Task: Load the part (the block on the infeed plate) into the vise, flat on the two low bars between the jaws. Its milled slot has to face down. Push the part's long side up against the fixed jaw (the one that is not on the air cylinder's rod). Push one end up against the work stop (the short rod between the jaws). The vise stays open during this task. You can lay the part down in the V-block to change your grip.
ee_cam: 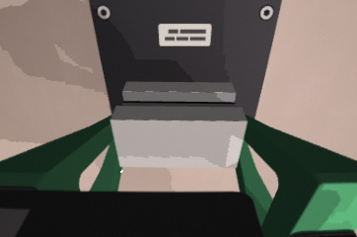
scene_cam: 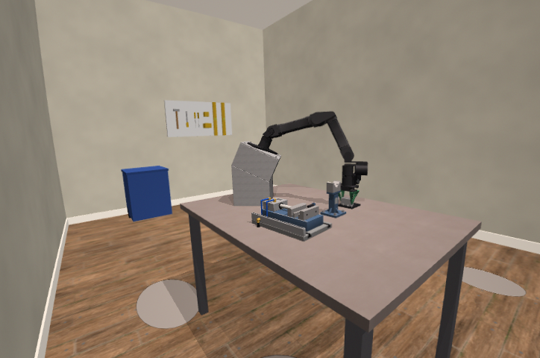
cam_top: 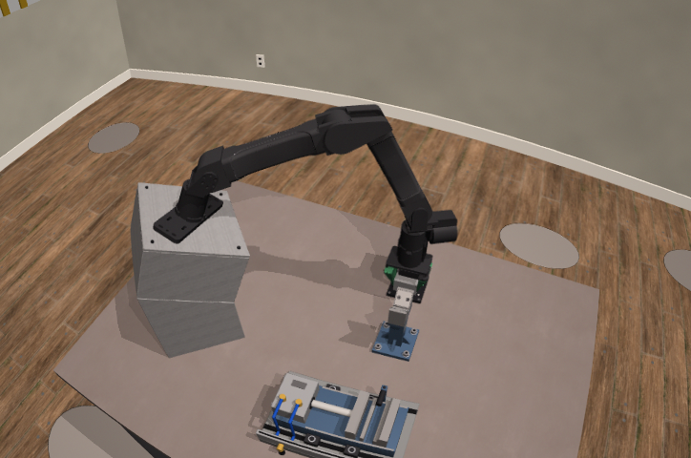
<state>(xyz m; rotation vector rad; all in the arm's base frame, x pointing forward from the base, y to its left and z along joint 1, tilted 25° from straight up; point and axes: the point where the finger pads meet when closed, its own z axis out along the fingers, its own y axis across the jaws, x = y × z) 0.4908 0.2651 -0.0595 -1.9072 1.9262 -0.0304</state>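
The part is 1 cm to the left of my hand. The rest, counted from my hand: black infeed plate: 2 cm to the left, 2 cm below; then work stop rod: 6 cm ahead, 36 cm to the right, 6 cm above; then piston rod: 2 cm behind, 42 cm to the right, 5 cm above.
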